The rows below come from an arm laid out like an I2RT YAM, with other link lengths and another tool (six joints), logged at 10 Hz.
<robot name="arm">
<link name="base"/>
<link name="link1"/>
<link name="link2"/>
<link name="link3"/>
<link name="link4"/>
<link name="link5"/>
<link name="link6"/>
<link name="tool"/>
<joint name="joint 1" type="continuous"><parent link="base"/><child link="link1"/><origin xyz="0 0 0.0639"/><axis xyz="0 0 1"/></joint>
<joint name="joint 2" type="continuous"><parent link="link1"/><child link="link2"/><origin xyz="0.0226 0.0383 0.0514"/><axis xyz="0 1 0"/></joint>
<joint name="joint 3" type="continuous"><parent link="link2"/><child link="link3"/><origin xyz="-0.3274 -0.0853 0"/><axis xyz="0 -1 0"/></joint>
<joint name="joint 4" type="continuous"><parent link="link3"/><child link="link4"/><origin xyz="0.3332 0.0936 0.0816"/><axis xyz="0 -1 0"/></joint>
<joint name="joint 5" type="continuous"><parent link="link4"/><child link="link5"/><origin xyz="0.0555 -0.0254 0.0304"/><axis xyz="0 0 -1"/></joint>
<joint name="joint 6" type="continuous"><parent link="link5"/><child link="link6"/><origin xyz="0.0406 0 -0.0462"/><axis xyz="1 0 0"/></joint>
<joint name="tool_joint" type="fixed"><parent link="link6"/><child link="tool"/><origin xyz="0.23 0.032 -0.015" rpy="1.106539 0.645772 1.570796"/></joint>
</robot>
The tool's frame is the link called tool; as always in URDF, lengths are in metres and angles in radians. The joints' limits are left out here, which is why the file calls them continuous.
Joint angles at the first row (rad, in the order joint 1, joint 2, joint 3, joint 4, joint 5, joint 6):
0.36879 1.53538 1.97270 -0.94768 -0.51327 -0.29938
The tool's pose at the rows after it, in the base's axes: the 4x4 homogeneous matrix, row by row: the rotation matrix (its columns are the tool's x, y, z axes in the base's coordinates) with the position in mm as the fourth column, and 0 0 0 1 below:
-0.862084 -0.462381 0.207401 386.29; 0.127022 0.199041 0.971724 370.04; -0.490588 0.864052 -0.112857 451.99; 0 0 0 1
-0.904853 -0.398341 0.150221 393.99; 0.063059 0.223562 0.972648 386.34; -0.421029 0.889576 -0.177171 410.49; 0 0 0 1
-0.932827 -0.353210 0.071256 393.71; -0.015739 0.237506 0.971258 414.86; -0.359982 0.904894 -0.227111 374.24; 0 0 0 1
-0.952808 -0.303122 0.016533 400.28; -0.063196 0.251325 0.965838 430.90; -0.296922 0.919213 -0.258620 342.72; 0 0 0 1
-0.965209 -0.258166 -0.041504 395.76; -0.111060 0.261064 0.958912 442.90; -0.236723 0.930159 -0.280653 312.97; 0 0 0 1
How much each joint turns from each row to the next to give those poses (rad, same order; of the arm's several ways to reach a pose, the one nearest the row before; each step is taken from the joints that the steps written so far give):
0.01832 0.06147 0.00232 -0.06857 -0.09797 -0.05398
0.02094 0.09046 0.02289 -0.04872 -0.01035 -0.03313
0.04871 0.10343 0.04920 -0.04055 -0.00468 -0.02604
0.01507 0.09658 0.05058 -0.03884 -0.01799 -0.02180
0.01625 0.05870 0.00362 -0.02374 -0.02098 -0.02325

